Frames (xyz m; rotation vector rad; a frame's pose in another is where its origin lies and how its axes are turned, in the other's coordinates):
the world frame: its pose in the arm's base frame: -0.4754 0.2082 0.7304 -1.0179 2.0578 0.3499
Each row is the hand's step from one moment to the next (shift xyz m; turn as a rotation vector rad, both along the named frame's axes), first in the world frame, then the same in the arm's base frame.
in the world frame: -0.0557 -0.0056 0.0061 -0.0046 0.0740 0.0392
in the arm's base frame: 0.0276 0.0300 0.0389 -0.0338 0.0711 -0.0289
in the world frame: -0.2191 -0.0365 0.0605 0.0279 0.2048 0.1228
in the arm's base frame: 0.1391 0.1287 0.1307 -0.1006 0.1825 -0.1199
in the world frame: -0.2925 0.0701 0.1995 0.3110 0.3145 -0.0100
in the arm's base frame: 0.1586 0.3124 0.0866 -0.3573 0.0263 -0.2595
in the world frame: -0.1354 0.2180 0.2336 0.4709 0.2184 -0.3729
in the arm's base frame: 0.0075 0.3401 -0.0687 -0.5360 -0.3197 -0.1377
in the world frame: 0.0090 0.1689 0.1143 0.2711 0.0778 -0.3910
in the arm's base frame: -0.0709 0.1652 -0.0966 -0.3666 -0.3107 0.0389
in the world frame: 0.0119 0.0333 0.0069 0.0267 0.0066 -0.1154
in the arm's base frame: -0.0260 0.0186 -0.0167 -0.0765 -0.0732 0.0535
